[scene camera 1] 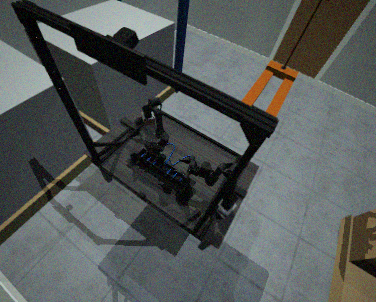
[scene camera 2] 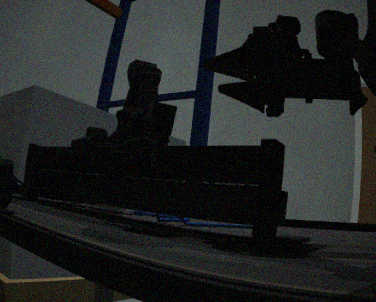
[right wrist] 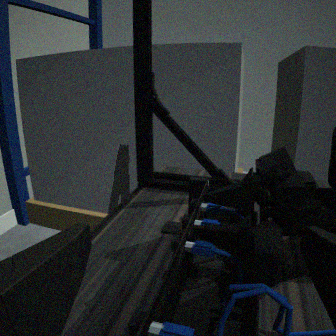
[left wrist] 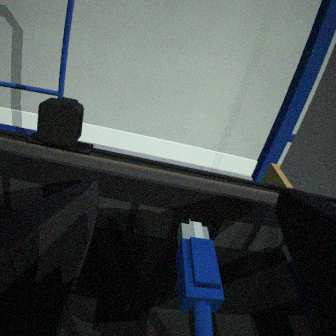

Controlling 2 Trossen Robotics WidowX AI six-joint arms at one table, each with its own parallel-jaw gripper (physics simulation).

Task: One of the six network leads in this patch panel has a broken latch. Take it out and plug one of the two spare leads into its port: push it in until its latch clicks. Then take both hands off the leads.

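Where they show: left gripper, fingertip midpoint: [scene camera 1: 147, 159] [scene camera 2: 82, 146] [right wrist: 198, 212] [left wrist: 190, 196]; right gripper, fingertip midpoint: [scene camera 1: 176, 164] [scene camera 2: 211, 77] [right wrist: 199, 237]; left arm's base at its link origin: [scene camera 1: 148, 115]; right arm's base at its link origin: [scene camera 1: 227, 204].
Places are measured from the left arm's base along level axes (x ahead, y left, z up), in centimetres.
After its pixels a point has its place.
The dark patch panel [scene camera 1: 161, 172] {x 58.1, y -5.9, z 0.6 cm} [scene camera 2: 150, 167] {x 61.2, y -3.7, z 1.0 cm} stands upright along the table, with blue leads in a row on its far side. In the left wrist view a blue lead's connector [left wrist: 200, 270] {x 45.4, y -11.4, z 2.6 cm} with a clear tip lies between the fingers, not gripped; whether it sits in a port is too dark to tell. My left gripper [left wrist: 190, 196] {x 47.1, y -12.7, z 4.1 cm} is open around it, close to the panel; in scene camera 2 the panel hides it. My right gripper [scene camera 2: 214, 77] {x 63.0, y 2.9, z 14.8 cm} is open and empty, above the panel's right end. Leads [right wrist: 205, 248] {x 50.1, y -8.2, z 2.2 cm} [right wrist: 172, 329] {x 60.3, y -1.7, z 2.6 cm} line the panel in the right wrist view. Latch damage cannot be made out.
Loose blue cable [right wrist: 262, 290] [scene camera 1: 171, 147] loops up beside the panel. A small dark block [left wrist: 60, 120] [right wrist: 172, 227] is on the other side of the panel. A black frame [scene camera 1: 60, 92] {x 34.3, y -47.8, z 61.2 cm} [right wrist: 143, 90] {x 33.2, y -46.1, z 18.2 cm} rises around the table [right wrist: 120, 260] {x 53.8, y -22.9, z -6.9 cm}.
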